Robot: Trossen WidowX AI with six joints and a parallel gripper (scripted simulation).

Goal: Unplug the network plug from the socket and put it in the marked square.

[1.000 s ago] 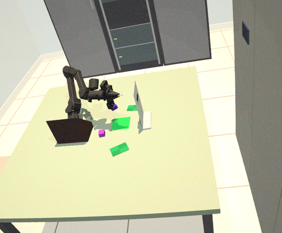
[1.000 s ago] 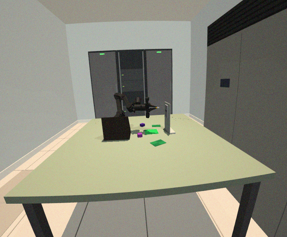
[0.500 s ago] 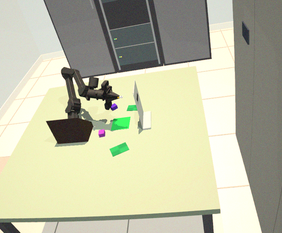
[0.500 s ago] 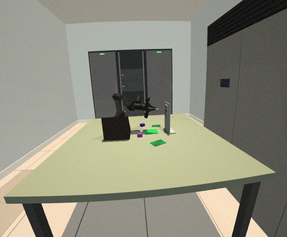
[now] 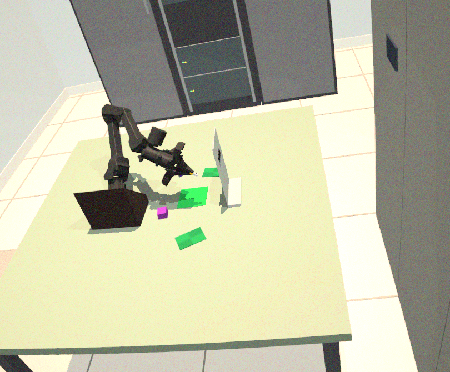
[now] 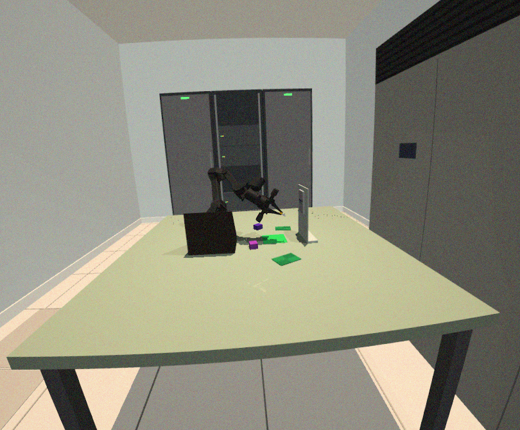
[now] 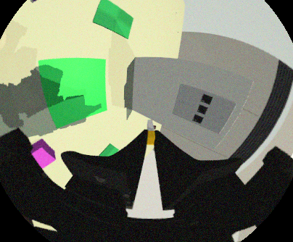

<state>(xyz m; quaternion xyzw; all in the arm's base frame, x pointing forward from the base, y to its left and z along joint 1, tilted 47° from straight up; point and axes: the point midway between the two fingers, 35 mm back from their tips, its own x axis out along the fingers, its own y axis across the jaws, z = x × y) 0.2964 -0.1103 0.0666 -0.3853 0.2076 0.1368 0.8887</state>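
Now: the green marked square 4 cm behind my gripper tip, 3 cm to the left of it and 14 cm below it. The rest, counted from my gripper tip: network plug 1 cm ahead; then upright panel 12 cm ahead, 1 cm to the left, 2 cm below.
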